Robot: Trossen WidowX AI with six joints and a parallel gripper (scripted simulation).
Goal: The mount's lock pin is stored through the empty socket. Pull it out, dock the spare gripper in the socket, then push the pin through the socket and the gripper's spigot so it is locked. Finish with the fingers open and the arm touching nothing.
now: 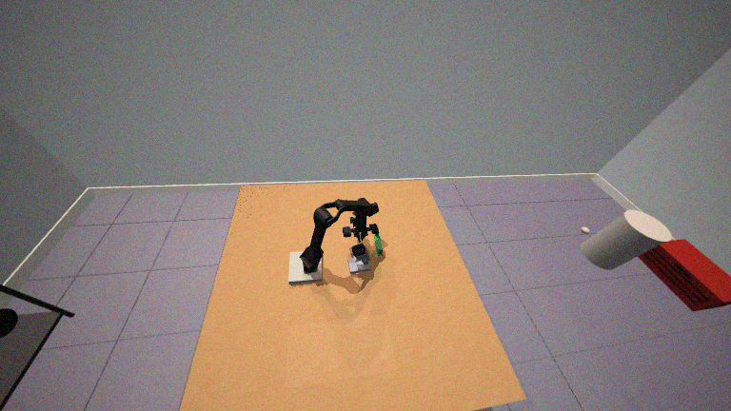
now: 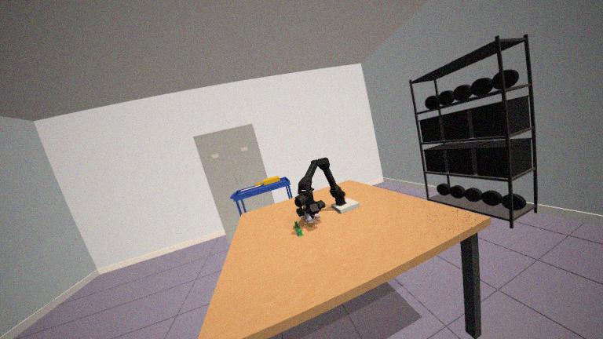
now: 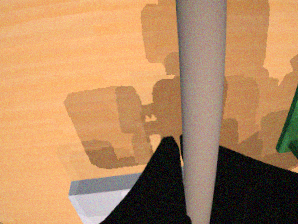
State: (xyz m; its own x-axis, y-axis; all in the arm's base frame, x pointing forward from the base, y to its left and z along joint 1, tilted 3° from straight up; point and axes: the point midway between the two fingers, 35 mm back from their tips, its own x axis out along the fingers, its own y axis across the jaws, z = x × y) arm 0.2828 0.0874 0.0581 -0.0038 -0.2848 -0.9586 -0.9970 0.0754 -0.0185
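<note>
My gripper tip is now 20 mm past the grey mount and 110 mm to the left of it. Round my gripper tip: spare gripper 30 mm behind, 110 mm to the right, 70 mm above; then green strip 110 mm ahead, 10 mm to the right, 30 mm below.
</note>
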